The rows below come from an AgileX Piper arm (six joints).
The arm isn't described. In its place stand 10 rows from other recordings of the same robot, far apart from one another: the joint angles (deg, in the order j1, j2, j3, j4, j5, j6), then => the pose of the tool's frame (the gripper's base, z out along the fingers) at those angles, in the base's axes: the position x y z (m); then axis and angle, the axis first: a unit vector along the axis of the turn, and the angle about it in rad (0 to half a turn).
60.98, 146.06, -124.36, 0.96, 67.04, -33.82 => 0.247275 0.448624 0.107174 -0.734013 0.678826 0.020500 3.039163
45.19, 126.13, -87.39, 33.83, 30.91, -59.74 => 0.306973 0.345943 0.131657 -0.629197 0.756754 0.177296 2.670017
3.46, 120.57, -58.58, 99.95, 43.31, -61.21 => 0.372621 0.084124 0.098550 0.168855 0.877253 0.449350 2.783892
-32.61, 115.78, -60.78, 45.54, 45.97, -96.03 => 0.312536 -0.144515 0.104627 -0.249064 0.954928 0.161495 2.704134
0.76, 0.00, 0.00, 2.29, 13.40, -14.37 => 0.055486 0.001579 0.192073 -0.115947 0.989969 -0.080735 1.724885
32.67, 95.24, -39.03, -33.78, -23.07, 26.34 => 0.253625 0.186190 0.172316 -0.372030 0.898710 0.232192 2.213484
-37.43, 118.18, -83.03, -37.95, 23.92, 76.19 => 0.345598 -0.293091 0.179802 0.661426 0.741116 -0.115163 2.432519
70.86, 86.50, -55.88, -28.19, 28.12, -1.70 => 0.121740 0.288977 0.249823 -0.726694 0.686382 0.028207 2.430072
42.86, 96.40, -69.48, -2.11, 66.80, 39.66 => 0.231330 0.210463 0.235184 -0.034984 0.999373 -0.005438 3.102421
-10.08, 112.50, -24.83, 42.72, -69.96, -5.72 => 0.249577 -0.103274 0.100309 0.405447 0.856186 -0.320247 1.976782
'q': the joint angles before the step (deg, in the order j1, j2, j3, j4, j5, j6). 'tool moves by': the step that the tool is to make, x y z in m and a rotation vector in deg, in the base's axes. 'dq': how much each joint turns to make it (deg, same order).
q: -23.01, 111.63, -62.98, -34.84, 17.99, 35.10
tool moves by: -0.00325, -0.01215, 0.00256, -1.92, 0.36, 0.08
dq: -1.69, 0.00, -0.48, -2.59, 0.04, -0.01
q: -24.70, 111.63, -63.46, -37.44, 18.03, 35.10
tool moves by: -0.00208, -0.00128, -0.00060, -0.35, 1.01, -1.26
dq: 0.00, 0.04, 0.00, -1.62, 1.46, 2.05
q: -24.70, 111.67, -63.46, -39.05, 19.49, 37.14
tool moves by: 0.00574, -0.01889, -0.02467, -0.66, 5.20, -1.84
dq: -1.54, 5.99, -4.11, -1.94, 3.35, 0.12
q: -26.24, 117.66, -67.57, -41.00, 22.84, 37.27
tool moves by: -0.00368, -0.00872, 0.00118, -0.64, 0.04, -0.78
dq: -1.29, 0.00, -0.22, -0.92, 0.01, 0.15
